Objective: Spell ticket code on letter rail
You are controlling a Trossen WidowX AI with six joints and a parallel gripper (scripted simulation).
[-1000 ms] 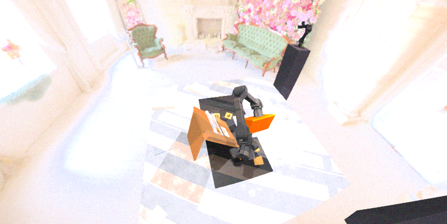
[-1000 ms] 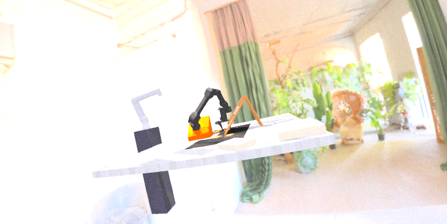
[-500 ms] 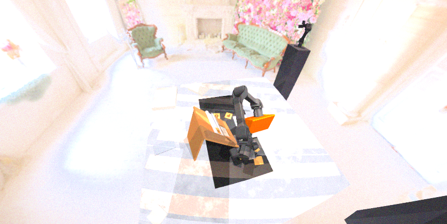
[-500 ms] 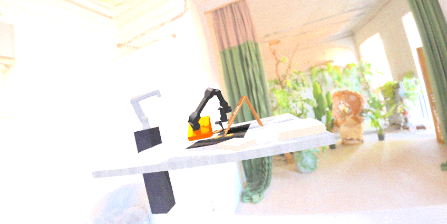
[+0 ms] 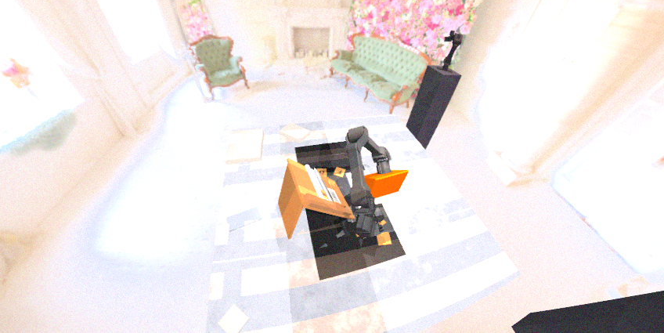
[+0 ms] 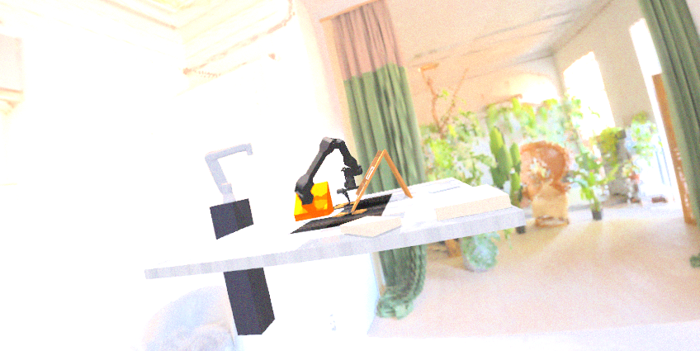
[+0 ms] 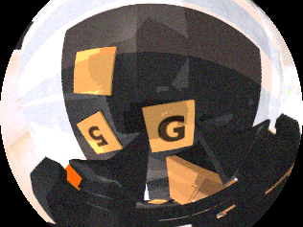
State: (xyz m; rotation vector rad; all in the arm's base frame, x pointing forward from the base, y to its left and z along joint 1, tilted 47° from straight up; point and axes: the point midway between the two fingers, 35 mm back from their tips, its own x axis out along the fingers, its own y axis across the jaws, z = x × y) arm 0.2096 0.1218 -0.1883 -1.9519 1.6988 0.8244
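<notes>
My gripper tip is now 100 mm past the tile marked 5, 20 mm to the left of it and 10 mm above it. From my gripper tip the other things lie so: black mat (220 mm to the right, 10 mm below); ticket (90 mm ahead, 150 mm to the right, 80 mm above); tile marked g (right at my gripper tip).
</notes>
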